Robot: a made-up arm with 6 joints. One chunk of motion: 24 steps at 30 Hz.
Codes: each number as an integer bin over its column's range. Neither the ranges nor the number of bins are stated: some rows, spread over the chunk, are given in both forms.
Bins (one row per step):
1: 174 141 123 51 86 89
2: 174 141 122 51 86 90
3: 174 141 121 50 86 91
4: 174 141 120 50 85 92
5: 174 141 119 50 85 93
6: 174 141 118 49 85 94
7: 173 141 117 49 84 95
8: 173 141 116 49 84 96
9: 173 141 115 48 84 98
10: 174 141 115 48 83 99
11: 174 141 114 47 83 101
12: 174 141 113 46 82 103
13: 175 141 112 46 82 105
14: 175 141 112 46 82 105
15: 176 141 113 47 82 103
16: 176 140 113 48 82 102
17: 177 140 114 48 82 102
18: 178 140 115 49 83 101
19: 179 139 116 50 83 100
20: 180 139 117 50 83 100
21: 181 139 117 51 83 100
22: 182 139 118 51 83 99
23: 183 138 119 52 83 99
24: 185 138 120 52 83 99
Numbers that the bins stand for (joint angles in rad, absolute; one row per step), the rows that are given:
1: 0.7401 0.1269 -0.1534 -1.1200 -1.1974 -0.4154
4: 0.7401 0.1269 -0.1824 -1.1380 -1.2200 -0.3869
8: 0.7293 0.1269 -0.2209 -1.1561 -1.2426 -0.3489
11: 0.7401 0.1269 -0.2402 -1.1922 -1.2652 -0.3015
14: 0.7510 0.1269 -0.2595 -1.2102 -1.2878 -0.2635
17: 0.7727 0.1057 -0.2402 -1.1741 -1.2878 -0.2920
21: 0.8162 0.0844 -0.2113 -1.1200 -1.2652 -0.3110
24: 0.8596 0.0632 -0.1824 -1.1020 -1.2652 -0.3205
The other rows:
2: 0.7401 0.1269 -0.1631 -1.1200 -1.1974 -0.4059
3: 0.7401 0.1269 -0.1727 -1.1380 -1.1974 -0.3964
5: 0.7401 0.1269 -0.1920 -1.1380 -1.2200 -0.3774
6: 0.7401 0.1269 -0.2016 -1.1561 -1.2200 -0.3679
7: 0.7293 0.1269 -0.2113 -1.1561 -1.2426 -0.3584
9: 0.7293 0.1269 -0.2306 -1.1741 -1.2426 -0.3300
10: 0.7401 0.1269 -0.2306 -1.1741 -1.2652 -0.3205
12: 0.7401 0.1269 -0.2499 -1.2102 -1.2878 -0.2825
13: 0.7510 0.1269 -0.2595 -1.2102 -1.2878 -0.2635
15: 0.7618 0.1269 -0.2499 -1.1922 -1.2878 -0.2825
16: 0.7618 0.1057 -0.2499 -1.1741 -1.2878 -0.2920
18: 0.7836 0.1057 -0.2306 -1.1561 -1.2652 -0.3015
19: 0.7944 0.0844 -0.2209 -1.1380 -1.2652 -0.3110
20: 0.8053 0.0844 -0.2113 -1.1380 -1.2652 -0.3110
22: 0.8270 0.0844 -0.2016 -1.1200 -1.2652 -0.3205
23: 0.8379 0.0632 -0.1920 -1.1020 -1.2652 -0.3205

